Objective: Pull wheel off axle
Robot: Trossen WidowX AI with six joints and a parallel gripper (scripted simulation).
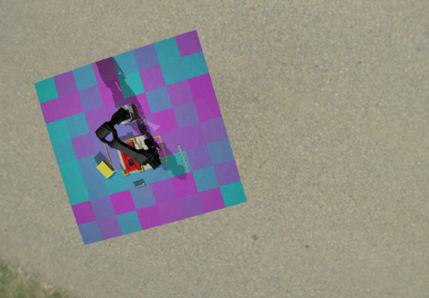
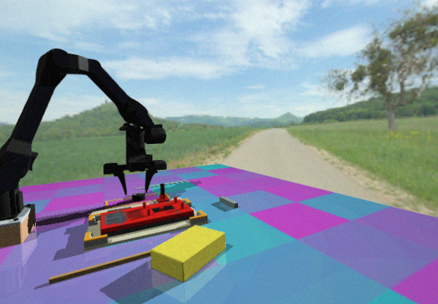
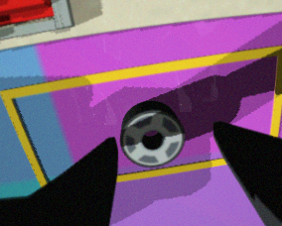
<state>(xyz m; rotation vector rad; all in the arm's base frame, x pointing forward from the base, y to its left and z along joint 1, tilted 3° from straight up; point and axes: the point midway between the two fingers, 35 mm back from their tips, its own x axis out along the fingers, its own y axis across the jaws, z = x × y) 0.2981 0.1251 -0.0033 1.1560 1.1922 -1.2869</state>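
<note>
My gripper tip is now 1 cm short of the black wheel and 1 cm above it. The rest, counted from my gripper tip: dark block: 22 cm ahead, 20 cm to the right, 1 cm below; thin wooden stick: 37 cm to the right, 9 cm behind, 2 cm below; grey strip: 16 cm to the left, 12 cm ahead, 2 cm below.
</note>
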